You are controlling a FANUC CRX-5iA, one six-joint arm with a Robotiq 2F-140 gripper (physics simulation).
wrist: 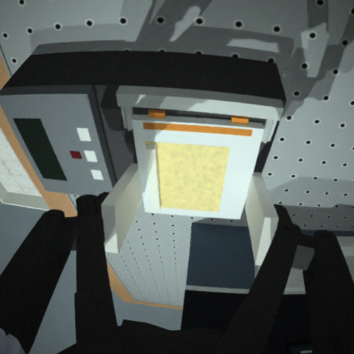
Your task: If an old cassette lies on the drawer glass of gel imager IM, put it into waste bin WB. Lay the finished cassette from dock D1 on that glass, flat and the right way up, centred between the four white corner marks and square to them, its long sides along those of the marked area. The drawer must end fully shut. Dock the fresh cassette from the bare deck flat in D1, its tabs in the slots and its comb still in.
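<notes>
A cassette (194,177) with a white frame, a yellow gel window, an orange stripe and two orange tabs at its far edge shows in the middle of the wrist view. My gripper (194,186) is shut on it, one pale pad at each long side. Beyond it stands a grey and black unit (60,135) with a dark screen, a red button and white buttons. A pale bracket-shaped part (200,98) of this unit lies just beyond the tabs. No label is readable, so I cannot tell which station it is. What lies under the cassette is hidden.
A perforated light grey surface (320,145) spreads behind and to the right of the unit. A dark blue panel (222,255) shows between the fingers below the cassette. An orange-brown edge (62,202) and a pale tray-like thing (17,172) show at the left.
</notes>
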